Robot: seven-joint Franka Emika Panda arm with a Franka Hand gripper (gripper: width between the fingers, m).
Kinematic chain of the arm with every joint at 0, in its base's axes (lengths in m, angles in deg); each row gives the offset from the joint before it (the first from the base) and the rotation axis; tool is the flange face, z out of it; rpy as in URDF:
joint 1: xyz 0 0 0.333 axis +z
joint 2: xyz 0 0 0 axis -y
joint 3: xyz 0 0 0.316 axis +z
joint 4: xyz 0.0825 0 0 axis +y
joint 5: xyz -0.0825 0 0.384 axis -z
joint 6: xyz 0 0 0 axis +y
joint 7: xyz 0.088 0 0 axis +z
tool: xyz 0 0 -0.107 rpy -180 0 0
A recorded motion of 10 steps. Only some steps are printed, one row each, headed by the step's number.
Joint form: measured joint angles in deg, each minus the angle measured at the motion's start. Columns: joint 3, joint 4, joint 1, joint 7, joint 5, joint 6, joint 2.
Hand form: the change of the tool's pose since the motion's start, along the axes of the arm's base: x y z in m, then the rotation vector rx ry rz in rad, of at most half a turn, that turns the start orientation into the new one. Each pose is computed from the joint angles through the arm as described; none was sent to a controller.
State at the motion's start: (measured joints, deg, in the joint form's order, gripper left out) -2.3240 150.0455 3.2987 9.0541 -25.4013 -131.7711 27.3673
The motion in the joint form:
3: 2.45 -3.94 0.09 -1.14 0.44 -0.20 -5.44
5: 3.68 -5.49 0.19 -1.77 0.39 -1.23 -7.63
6: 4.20 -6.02 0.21 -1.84 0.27 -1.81 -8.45
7: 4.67 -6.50 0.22 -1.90 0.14 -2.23 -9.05
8: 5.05 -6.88 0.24 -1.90 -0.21 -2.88 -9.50
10: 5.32 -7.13 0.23 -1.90 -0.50 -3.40 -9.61
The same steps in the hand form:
3: 0.0235 0.0188 -0.0067 -0.0242 0.0282 0.0244
5: 0.0340 0.0286 -0.0090 -0.0329 0.0259 0.0292
6: 0.0379 0.0325 -0.0101 -0.0358 0.0219 0.0323
7: 0.0410 0.0362 -0.0102 -0.0375 0.0175 0.0355
8: 0.0439 0.0391 -0.0095 -0.0363 0.0085 0.0347
10: 0.0457 0.0409 -0.0075 -0.0348 -0.0020 0.0329

